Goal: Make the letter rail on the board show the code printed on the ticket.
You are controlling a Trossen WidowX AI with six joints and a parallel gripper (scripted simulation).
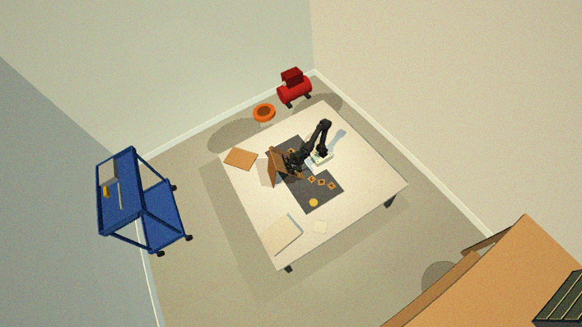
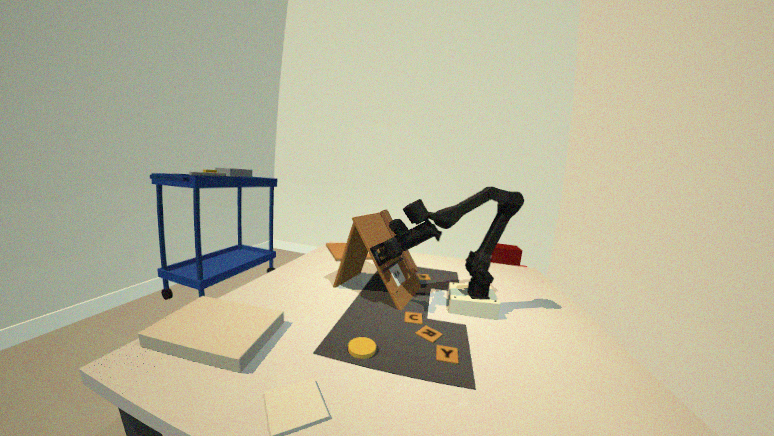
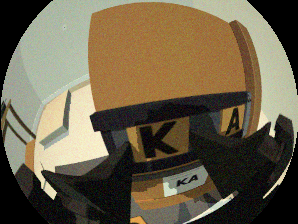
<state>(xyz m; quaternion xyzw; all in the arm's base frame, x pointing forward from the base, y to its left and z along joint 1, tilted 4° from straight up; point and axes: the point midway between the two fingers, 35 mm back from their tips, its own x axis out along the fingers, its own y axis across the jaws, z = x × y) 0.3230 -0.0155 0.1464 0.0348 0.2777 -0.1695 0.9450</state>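
The white ticket is 80 mm below my gripper tip, 60 mm behind it and 20 mm to the right of it. Round my gripper tip: pale pad: 510 mm to the left, 170 mm below, 100 mm ahead; yellow disc: 310 mm to the left, 160 mm below, 10 mm ahead; dark mat: 170 mm below, 150 mm behind.
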